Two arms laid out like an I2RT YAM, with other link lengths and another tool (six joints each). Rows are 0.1 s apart.
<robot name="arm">
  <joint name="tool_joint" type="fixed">
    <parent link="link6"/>
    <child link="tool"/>
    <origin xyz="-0.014 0.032 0.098" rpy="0 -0.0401 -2.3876"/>
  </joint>
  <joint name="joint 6" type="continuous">
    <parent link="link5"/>
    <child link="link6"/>
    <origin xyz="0 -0.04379 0.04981" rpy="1.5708 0 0"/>
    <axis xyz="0 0 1"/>
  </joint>
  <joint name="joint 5" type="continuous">
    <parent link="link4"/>
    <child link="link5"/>
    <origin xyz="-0.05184 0.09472 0.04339" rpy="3.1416 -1.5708 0"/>
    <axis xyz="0 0 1"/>
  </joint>
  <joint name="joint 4" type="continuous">
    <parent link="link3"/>
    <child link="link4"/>
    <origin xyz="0.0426 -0.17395 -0.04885" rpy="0 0 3.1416"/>
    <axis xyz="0 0 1"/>
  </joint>
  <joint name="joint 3" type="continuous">
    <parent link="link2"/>
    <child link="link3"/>
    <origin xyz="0 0.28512 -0.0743" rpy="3.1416 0 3.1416"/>
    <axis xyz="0 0 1"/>
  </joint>
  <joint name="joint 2" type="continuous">
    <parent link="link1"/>
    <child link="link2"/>
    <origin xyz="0.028 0.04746 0.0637" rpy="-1.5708 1.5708 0"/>
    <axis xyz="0 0 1"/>
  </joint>
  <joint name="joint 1" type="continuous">
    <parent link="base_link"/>
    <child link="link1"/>
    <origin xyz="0 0 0.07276" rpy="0 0 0"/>
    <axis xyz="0 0 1"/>
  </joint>
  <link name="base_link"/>
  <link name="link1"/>
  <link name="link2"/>
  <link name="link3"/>
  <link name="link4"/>
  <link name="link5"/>
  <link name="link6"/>
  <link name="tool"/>
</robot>
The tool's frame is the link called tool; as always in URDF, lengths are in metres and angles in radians. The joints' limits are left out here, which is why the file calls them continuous.
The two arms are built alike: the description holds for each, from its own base.
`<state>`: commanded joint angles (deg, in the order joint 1, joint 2, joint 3, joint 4, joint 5, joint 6); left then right.
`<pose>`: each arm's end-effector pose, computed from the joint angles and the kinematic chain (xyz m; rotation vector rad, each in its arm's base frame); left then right.
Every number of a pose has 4 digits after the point. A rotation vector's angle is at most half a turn.
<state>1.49 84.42 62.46 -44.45 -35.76 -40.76 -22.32 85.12 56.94 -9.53 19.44 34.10</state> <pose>0.2337 0.0592 0.1844 -1.8833 -2.1014 -1.0056 0.3134 -0.1727 0.2171 2.3760 -0.4141 0.9448</pose>
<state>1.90 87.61 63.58 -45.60 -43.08 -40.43 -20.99 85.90 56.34 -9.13 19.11 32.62</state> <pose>0.2319 0.0758 0.1861 -1.7732 -1.9977 -1.0214 0.3170 -0.1648 0.2096 2.4000 -0.3504 0.9275</pose>
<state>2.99 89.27 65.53 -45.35 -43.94 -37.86 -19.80 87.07 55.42 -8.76 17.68 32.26</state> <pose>0.2394 0.0834 0.1897 -1.7715 -1.9592 -1.0189 0.3207 -0.1547 0.1982 2.4462 -0.3007 0.9153</pose>
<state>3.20 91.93 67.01 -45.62 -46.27 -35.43 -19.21 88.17 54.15 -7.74 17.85 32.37</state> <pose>0.2443 0.0899 0.1895 -1.7686 -1.8795 -0.9961 0.3213 -0.1514 0.1875 2.4636 -0.2885 0.8912</pose>
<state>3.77 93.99 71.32 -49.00 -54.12 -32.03 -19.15 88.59 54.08 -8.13 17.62 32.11</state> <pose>0.2446 0.1068 0.2102 -1.6828 -1.7362 -1.0139 0.3205 -0.1502 0.1834 2.4766 -0.2771 0.8743</pose>
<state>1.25 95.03 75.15 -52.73 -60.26 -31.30 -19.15 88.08 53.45 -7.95 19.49 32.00</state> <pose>0.2483 0.1049 0.2303 -1.6435 -1.6238 -1.0603 0.3161 -0.1537 0.1836 2.4509 -0.2910 0.8544</pose>
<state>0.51 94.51 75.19 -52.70 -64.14 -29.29 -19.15 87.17 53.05 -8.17 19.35 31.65</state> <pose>0.2459 0.1069 0.2414 -1.6122 -1.5507 -1.0867 0.3132 -0.1524 0.1856 2.4489 -0.2832 0.8591</pose>
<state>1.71 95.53 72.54 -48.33 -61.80 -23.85 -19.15 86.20 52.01 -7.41 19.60 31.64</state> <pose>0.2497 0.1110 0.2277 -1.6816 -1.5025 -1.0182 0.3103 -0.1521 0.1871 2.4378 -0.2873 0.8702</pose>
